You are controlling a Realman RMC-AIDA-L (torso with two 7-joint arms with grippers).
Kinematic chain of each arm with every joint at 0, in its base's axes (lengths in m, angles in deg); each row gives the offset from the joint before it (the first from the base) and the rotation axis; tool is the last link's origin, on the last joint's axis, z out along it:
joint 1: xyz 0 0 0.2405 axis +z
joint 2: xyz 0 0 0 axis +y
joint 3: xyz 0 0 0.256 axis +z
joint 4: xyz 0 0 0 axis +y
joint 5: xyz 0 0 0.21 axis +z
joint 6: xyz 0 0 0 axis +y
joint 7: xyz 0 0 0.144 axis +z
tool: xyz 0 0 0
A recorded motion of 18 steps. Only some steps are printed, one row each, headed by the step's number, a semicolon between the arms.
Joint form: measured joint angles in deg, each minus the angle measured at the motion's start. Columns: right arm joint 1, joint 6, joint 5, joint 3, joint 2, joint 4, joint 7; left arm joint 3, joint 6, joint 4, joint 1, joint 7, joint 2, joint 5.
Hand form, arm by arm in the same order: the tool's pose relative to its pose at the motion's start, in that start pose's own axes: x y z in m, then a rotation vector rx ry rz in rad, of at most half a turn. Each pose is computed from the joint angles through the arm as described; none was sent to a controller.
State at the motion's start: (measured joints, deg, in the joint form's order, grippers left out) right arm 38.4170 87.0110 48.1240 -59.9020 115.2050 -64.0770 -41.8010; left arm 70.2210 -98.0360 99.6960 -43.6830 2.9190 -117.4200 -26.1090
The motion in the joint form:
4: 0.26 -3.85 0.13 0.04 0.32 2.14 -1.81; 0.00 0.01 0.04 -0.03 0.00 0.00 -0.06
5: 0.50 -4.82 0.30 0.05 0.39 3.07 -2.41; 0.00 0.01 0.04 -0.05 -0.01 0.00 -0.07
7: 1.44 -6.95 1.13 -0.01 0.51 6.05 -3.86; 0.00 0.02 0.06 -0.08 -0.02 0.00 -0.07
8: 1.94 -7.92 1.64 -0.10 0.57 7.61 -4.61; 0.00 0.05 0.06 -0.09 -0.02 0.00 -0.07
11: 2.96 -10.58 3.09 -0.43 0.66 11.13 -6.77; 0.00 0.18 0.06 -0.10 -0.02 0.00 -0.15
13: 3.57 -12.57 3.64 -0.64 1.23 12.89 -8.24; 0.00 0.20 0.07 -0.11 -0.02 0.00 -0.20
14: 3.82 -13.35 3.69 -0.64 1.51 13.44 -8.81; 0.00 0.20 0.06 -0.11 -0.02 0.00 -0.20
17: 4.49 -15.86 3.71 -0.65 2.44 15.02 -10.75; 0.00 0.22 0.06 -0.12 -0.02 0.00 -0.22
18: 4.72 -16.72 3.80 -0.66 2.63 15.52 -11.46; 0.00 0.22 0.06 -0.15 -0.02 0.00 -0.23
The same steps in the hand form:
4: -0.0019 -0.0059 0.0069 0.0227 -0.0330 -0.0065; 0.0003 0.0003 -0.0002 -0.0011 0.0012 0.0009
5: -0.0025 -0.0070 0.0096 0.0240 -0.0397 -0.0083; 0.0004 0.0004 -0.0002 -0.0013 0.0014 0.0010
7: -0.0040 -0.0083 0.0180 0.0150 -0.0513 -0.0087; 0.0006 0.0006 -0.0003 -0.0014 0.0022 0.0014
8: -0.0046 -0.0083 0.0226 0.0080 -0.0555 -0.0091; 0.0007 0.0006 -0.0003 -0.0014 0.0028 0.0015
11: -0.0060 -0.0090 0.0326 -0.0024 -0.0713 -0.0156; 0.0011 0.0008 -0.0003 -0.0027 0.0052 0.0018
13: -0.0075 -0.0075 0.0407 -0.0050 -0.0840 -0.0258; 0.0012 0.0010 -0.0004 -0.0036 0.0059 0.0022
14: -0.0084 -0.0068 0.0438 -0.0038 -0.0892 -0.0312; 0.0012 0.0010 -0.0004 -0.0036 0.0057 0.0021
17: -0.0104 -0.0049 0.0531 0.0032 -0.1043 -0.0512; 0.0013 0.0011 -0.0004 -0.0040 0.0062 0.0023
18: -0.0115 -0.0048 0.0555 0.0075 -0.1106 -0.0595; 0.0015 0.0012 -0.0004 -0.0043 0.0065 0.0027

